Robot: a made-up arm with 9 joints. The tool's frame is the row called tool.
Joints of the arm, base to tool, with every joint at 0 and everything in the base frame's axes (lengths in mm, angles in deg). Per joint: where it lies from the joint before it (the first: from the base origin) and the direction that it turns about. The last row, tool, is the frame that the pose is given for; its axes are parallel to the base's.
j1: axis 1 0 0 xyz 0.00 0.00 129.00
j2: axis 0 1 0 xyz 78.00 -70.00 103.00
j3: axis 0 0 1 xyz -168.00 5.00 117.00
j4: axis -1 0 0 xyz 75.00 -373.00 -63.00
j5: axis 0 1 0 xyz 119.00 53.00 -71.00
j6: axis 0 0 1 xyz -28.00 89.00 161.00
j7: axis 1 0 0 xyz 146.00 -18.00 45.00
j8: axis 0 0 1 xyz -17.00 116.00 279.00
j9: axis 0 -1 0 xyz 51.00 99.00 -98.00
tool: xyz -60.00 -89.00 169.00
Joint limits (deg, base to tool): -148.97..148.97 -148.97..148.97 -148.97..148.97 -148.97..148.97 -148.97..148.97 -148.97..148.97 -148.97..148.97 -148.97..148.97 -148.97..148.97
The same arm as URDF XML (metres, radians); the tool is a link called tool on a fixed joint. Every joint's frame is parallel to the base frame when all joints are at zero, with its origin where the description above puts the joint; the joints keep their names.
<robot name="arm">
<joint name="tool_fixed" type="fixed"><parent link="link9"/><child link="tool"/><origin xyz="-0.06 -0.089 0.169"/></joint>
<joint name="j9" type="revolute"><parent link="link8"/><child link="link9"/><origin xyz="0.051 0.099 -0.098"/><axis xyz="0 -1 0"/><limit lower="-2.6" upper="2.6"/></joint>
<joint name="j8" type="revolute"><parent link="link7"/><child link="link8"/><origin xyz="-0.017 0.116 0.279"/><axis xyz="0 0 1"/><limit lower="-2.6" upper="2.6"/></joint>
<joint name="j7" type="revolute"><parent link="link6"/><child link="link7"/><origin xyz="0.146 -0.018 0.045"/><axis xyz="1 0 0"/><limit lower="-2.6" upper="2.6"/></joint>
<joint name="j6" type="revolute"><parent link="link5"/><child link="link6"/><origin xyz="-0.028 0.089 0.161"/><axis xyz="0 0 1"/><limit lower="-2.6" upper="2.6"/></joint>
<joint name="j5" type="revolute"><parent link="link4"/><child link="link5"/><origin xyz="0.119 0.053 -0.071"/><axis xyz="0 1 0"/><limit lower="-2.6" upper="2.6"/></joint>
<joint name="j4" type="revolute"><parent link="link3"/><child link="link4"/><origin xyz="0.075 -0.373 -0.063"/><axis xyz="-1 0 0"/><limit lower="-2.6" upper="2.6"/></joint>
<joint name="j3" type="revolute"><parent link="link2"/><child link="link3"/><origin xyz="-0.168 0.005 0.117"/><axis xyz="0 0 1"/><limit lower="-2.6" upper="2.6"/></joint>
<joint name="j2" type="revolute"><parent link="link1"/><child link="link2"/><origin xyz="0.078 -0.07 0.103"/><axis xyz="0 1 0"/><limit lower="-2.6" upper="2.6"/></joint>
<joint name="j1" type="revolute"><parent link="base_link"/><child link="link1"/><origin xyz="0 0 0.129"/><axis xyz="1 0 0"/><limit lower="-2.6" upper="2.6"/></joint>
<link name="base_link"/>
<link name="link1"/>
<link name="link2"/>
<link name="link3"/>
<link name="link4"/>
<link name="link5"/>
<link name="link6"/>
<link name="link7"/>
<link name="link8"/>
<link name="link9"/>
<link name="tool"/>
</robot>

